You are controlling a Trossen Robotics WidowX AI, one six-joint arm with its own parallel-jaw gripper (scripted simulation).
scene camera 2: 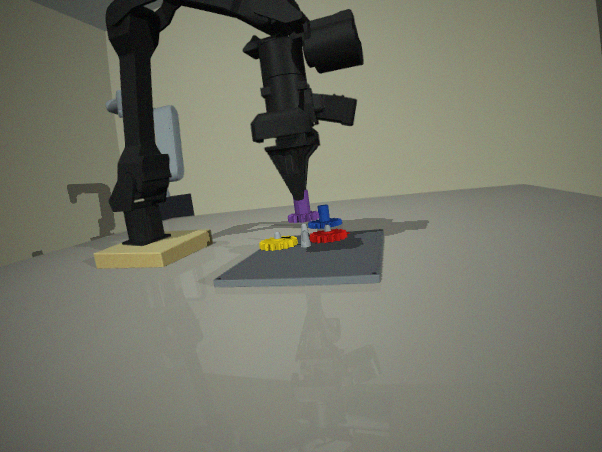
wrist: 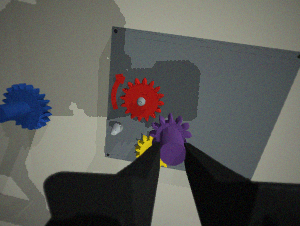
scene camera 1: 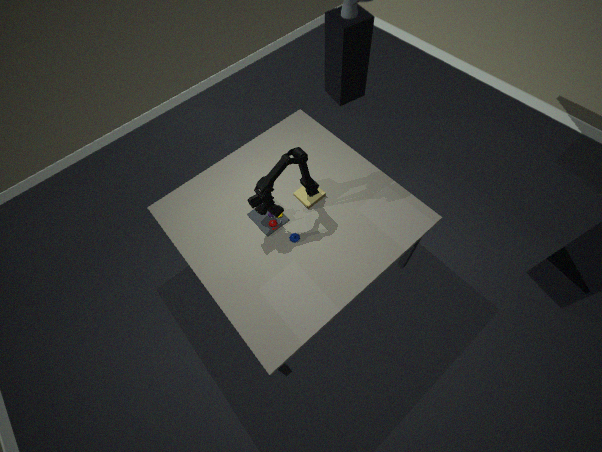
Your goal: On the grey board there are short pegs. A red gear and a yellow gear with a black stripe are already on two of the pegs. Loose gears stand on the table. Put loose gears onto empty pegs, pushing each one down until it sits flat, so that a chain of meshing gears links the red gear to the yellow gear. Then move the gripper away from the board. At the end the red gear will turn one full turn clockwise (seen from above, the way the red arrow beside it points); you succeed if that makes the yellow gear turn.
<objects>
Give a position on a purple gear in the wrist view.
171, 134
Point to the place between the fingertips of my gripper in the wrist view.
At 171, 147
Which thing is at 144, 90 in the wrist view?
A red gear.
</objects>
